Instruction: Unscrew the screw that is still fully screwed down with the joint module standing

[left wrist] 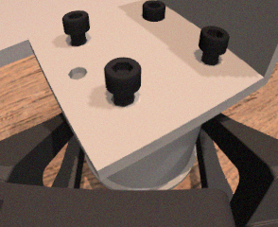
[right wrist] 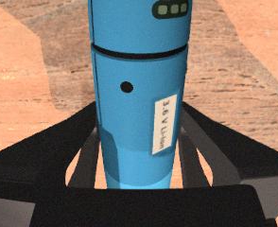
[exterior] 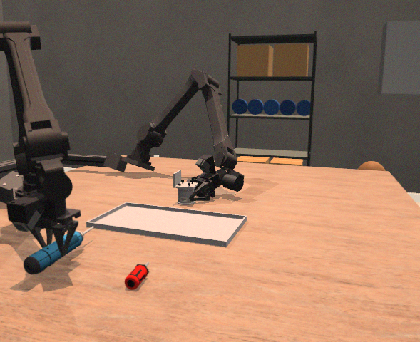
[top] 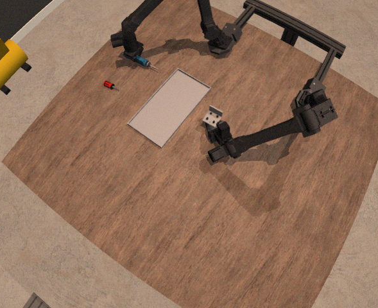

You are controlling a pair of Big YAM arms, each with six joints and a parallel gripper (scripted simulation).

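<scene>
The joint module lies 1 cm above my left hand. From my left hand the other things lie so: shallow grey tray: 6 cm ahead, 22 cm to the right, 2 cm below; pale l-shaped bracket: 5 cm above; red manual screwdriver: 18 cm ahead, 55 cm to the right, 1 cm below.
</scene>
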